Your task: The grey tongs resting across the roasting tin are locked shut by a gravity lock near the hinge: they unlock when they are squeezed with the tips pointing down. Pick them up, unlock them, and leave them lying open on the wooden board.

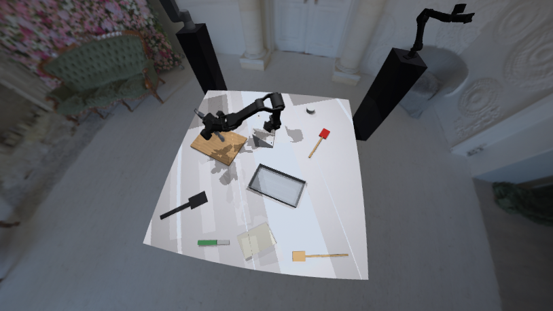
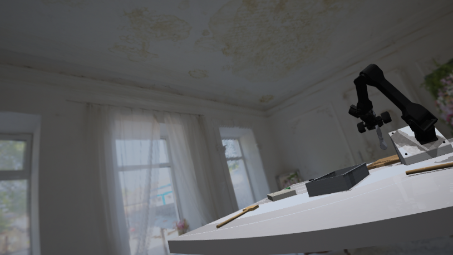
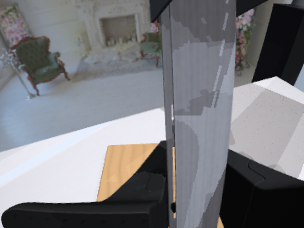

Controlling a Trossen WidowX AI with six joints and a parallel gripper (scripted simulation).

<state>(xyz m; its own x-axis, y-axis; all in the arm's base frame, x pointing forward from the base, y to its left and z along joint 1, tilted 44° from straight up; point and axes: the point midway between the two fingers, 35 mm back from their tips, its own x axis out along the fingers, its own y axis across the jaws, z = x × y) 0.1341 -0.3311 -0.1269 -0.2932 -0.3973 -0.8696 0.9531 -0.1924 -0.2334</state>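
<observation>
My gripper tip is now 20 cm above the wooden board and 1 cm to the right of it. Round my gripper tip: yellow disc 42 cm behind, 23 cm to the left, 20 cm below; then black spatula 47 cm ahead, 21 cm below, 6 cm to the right; then roasting tin 48 cm to the left, 26 cm ahead, 18 cm below.
</observation>
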